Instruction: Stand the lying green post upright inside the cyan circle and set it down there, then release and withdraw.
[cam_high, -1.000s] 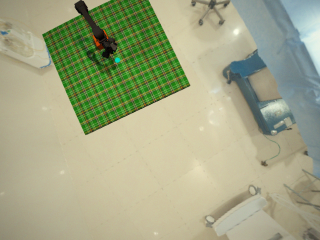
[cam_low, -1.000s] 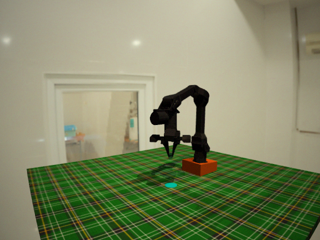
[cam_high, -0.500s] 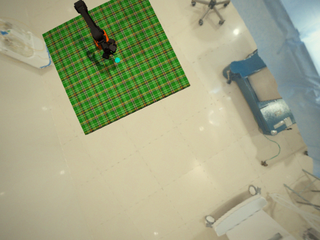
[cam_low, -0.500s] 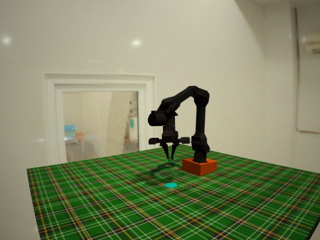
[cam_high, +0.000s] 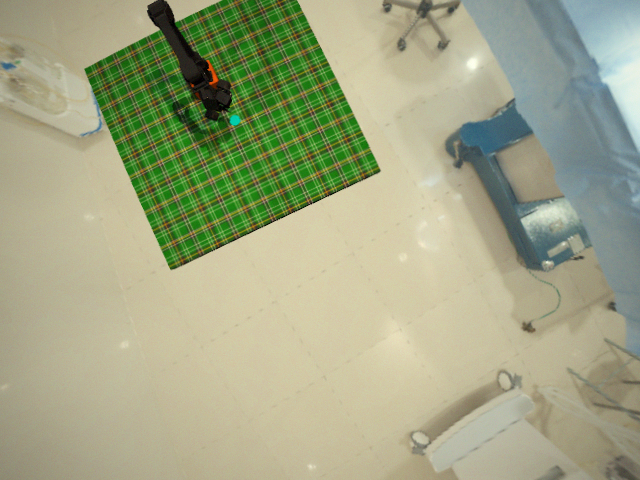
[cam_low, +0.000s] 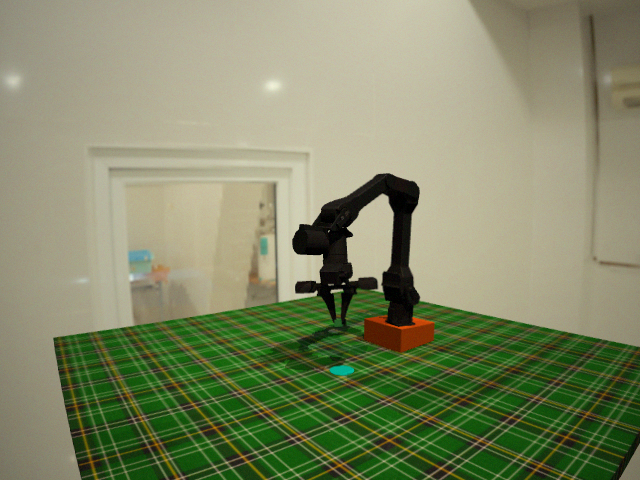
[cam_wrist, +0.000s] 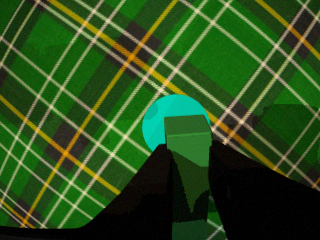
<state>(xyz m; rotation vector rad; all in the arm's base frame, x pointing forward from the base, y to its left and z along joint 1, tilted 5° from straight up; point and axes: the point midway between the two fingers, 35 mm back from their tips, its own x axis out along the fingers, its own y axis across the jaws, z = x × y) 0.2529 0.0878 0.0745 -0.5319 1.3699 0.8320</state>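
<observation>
My gripper tip is 20 mm past the cyan circle, 10 mm to the left of it and 130 mm above it. From my gripper tip the other things lie so: green post (10 mm behind, 20 mm to the right, 10 mm below).
</observation>
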